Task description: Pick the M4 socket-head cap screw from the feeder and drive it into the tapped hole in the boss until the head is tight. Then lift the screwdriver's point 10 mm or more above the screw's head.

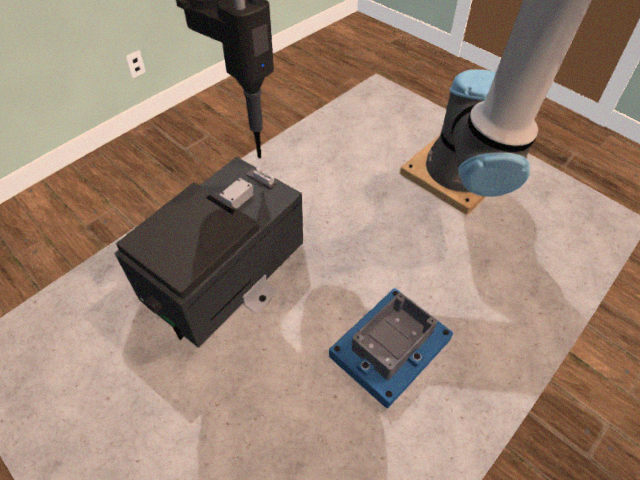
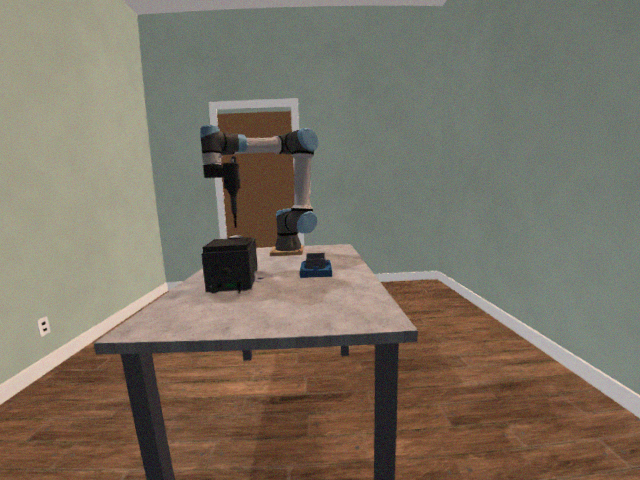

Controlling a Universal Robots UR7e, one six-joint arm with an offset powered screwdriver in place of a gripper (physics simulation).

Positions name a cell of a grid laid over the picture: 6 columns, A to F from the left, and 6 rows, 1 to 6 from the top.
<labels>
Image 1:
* black screw feeder: C3
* blue fixture plate: D5
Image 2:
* black screw feeder: C4
</labels>
